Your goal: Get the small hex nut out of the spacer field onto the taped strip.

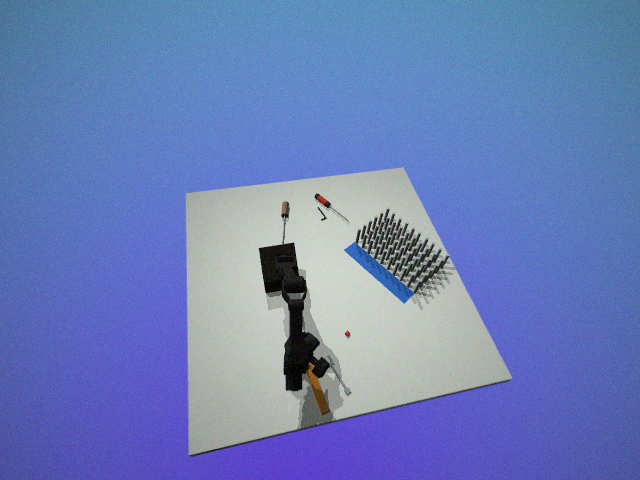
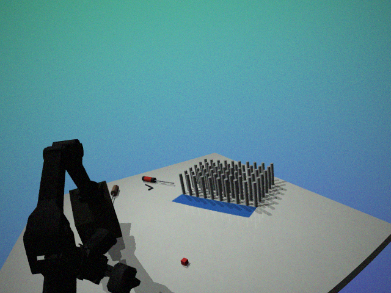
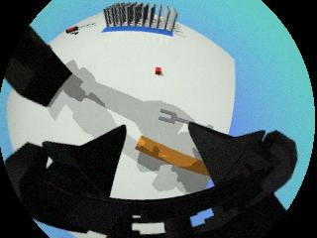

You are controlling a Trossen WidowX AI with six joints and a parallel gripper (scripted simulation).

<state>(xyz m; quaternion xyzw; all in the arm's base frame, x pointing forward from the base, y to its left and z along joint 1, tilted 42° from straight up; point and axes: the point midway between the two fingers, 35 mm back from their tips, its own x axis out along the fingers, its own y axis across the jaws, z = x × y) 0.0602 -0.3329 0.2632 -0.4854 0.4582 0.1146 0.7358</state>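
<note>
The grey rod tool lies 4 cm behind my gripper tip, 73 cm to the left of it and 9 cm below it. The rest, counted from my gripper tip: grey wrench: 8 cm ahead, 7 cm to the right, 10 cm below; orange bar: 1 cm behind, 10 cm to the right, 9 cm below; small red cube: 16 cm ahead, 9 cm to the left, 9 cm below.
</note>
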